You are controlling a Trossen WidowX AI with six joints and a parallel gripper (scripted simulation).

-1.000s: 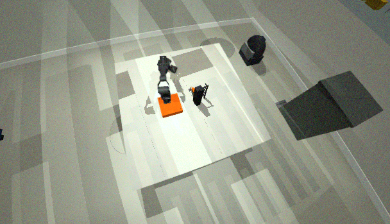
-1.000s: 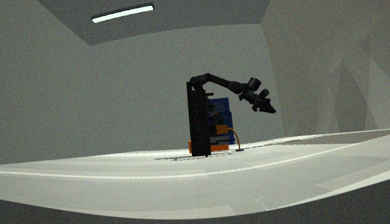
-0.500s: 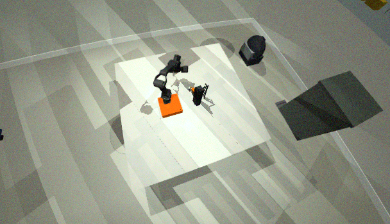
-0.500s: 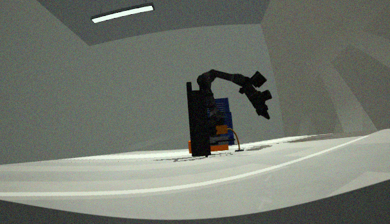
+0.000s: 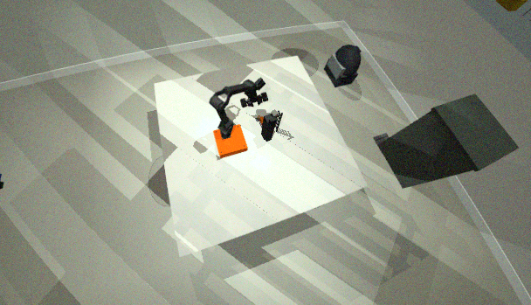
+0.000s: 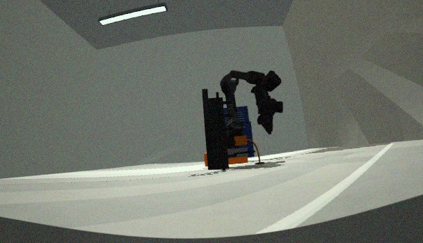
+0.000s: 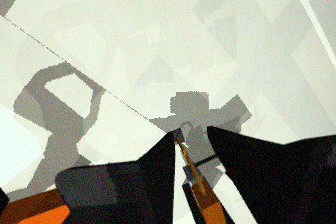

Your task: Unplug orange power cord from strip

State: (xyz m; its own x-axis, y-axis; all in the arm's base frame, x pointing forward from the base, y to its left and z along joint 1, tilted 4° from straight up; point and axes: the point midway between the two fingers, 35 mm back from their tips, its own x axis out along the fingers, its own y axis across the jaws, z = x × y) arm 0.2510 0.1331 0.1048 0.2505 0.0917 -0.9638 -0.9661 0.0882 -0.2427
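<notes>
The orange plug lies 2 cm ahead of my gripper tip, 14 cm to the right of it and 1 cm below it.
</notes>
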